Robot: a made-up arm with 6 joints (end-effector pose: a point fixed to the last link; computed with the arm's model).
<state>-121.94 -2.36 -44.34 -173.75 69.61 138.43</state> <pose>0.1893 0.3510 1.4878 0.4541 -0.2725 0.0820 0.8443</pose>
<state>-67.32 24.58 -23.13 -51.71 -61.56 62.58</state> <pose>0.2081 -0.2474 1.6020 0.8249 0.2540 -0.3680 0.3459</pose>
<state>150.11 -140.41 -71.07 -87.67 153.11 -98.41</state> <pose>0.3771 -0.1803 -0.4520 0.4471 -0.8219 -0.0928 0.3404</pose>
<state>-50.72 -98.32 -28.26 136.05 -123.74 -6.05</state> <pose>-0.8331 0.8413 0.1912 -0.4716 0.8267 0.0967 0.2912</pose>
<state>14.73 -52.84 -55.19 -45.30 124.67 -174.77</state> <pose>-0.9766 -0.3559 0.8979 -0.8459 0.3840 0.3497 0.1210</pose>
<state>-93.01 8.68 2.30 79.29 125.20 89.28</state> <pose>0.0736 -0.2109 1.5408 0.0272 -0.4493 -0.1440 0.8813</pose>
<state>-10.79 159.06 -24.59 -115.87 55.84 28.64</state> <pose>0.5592 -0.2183 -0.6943 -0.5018 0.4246 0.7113 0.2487</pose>
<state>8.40 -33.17 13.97 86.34 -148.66 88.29</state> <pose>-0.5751 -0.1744 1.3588 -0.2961 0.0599 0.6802 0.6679</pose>
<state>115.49 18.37 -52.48 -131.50 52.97 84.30</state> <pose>0.0583 0.0015 1.5565 -0.0486 -0.7737 -0.2497 0.5802</pose>
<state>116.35 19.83 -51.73 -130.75 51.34 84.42</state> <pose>0.0412 0.0334 1.5637 -0.0480 -0.7926 -0.2315 0.5620</pose>
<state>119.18 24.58 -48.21 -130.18 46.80 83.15</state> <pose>-0.0257 0.1413 1.5797 -0.0699 -0.8452 -0.1619 0.5044</pose>
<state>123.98 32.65 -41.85 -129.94 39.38 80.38</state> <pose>-0.1703 0.3181 1.5721 -0.1043 -0.9155 -0.0456 0.3860</pose>
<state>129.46 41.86 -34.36 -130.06 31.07 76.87</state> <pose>-0.3737 0.4927 1.5037 -0.1296 -0.9641 0.0727 0.2201</pose>
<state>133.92 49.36 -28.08 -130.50 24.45 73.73</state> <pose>-0.5581 0.6007 1.3991 -0.1399 -0.9764 0.1507 0.0661</pose>
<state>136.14 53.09 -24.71 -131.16 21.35 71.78</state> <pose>-0.6525 0.6410 1.3304 0.1472 0.9721 -0.1819 0.0159</pose>
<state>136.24 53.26 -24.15 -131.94 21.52 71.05</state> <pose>-0.6578 0.6444 1.3256 0.1598 0.9698 -0.1830 0.0216</pose>
